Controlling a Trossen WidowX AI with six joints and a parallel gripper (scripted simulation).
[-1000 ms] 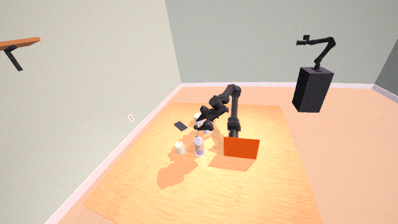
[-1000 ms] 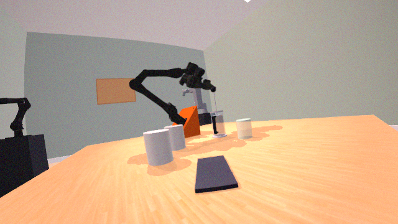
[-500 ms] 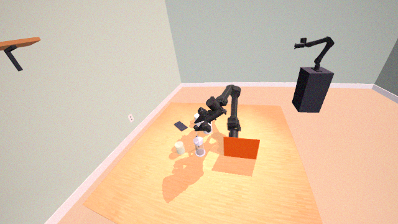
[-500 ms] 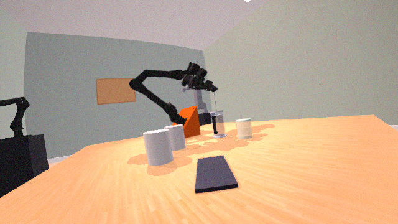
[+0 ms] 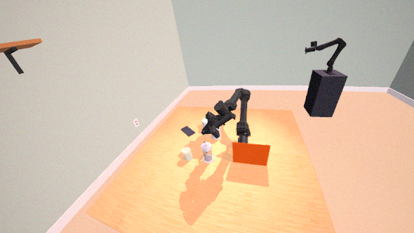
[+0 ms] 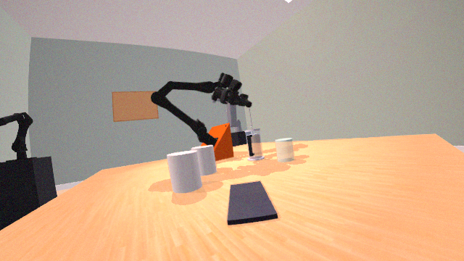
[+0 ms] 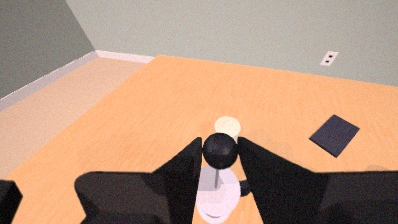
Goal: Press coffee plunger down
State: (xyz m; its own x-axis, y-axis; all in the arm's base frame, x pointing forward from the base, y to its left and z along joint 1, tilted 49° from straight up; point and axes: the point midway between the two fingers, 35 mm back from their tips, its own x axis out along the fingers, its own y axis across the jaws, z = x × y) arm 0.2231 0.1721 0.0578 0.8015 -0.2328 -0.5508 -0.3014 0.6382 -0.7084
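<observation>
Now: gripper tip 13 cm above the coffee press and 2 cm to the left of it.
</observation>
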